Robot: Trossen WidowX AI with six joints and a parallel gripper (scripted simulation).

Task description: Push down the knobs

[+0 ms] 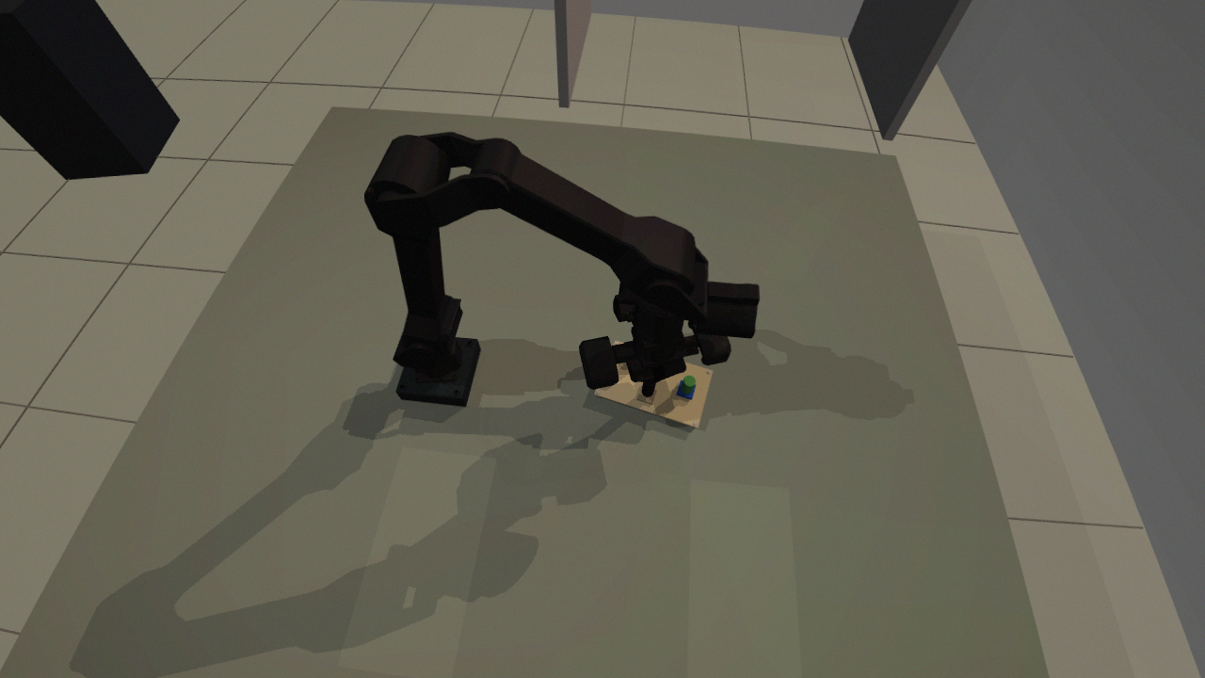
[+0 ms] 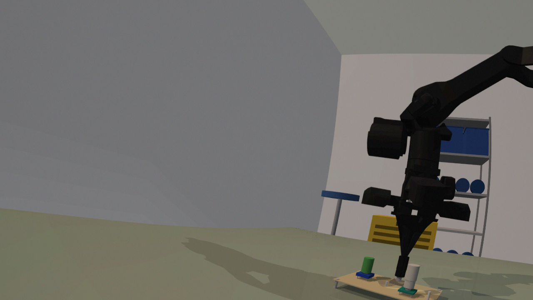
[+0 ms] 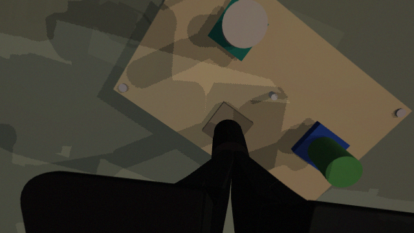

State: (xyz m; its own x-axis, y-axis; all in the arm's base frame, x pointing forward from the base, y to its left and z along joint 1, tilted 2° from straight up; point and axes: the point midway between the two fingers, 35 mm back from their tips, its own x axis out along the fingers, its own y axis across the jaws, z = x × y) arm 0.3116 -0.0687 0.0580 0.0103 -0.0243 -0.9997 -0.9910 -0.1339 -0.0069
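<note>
Right now my gripper tip is 20 mm above the black knob. Round my gripper tip: white knob: 10 mm behind, 60 mm to the left, 20 mm below.
</note>
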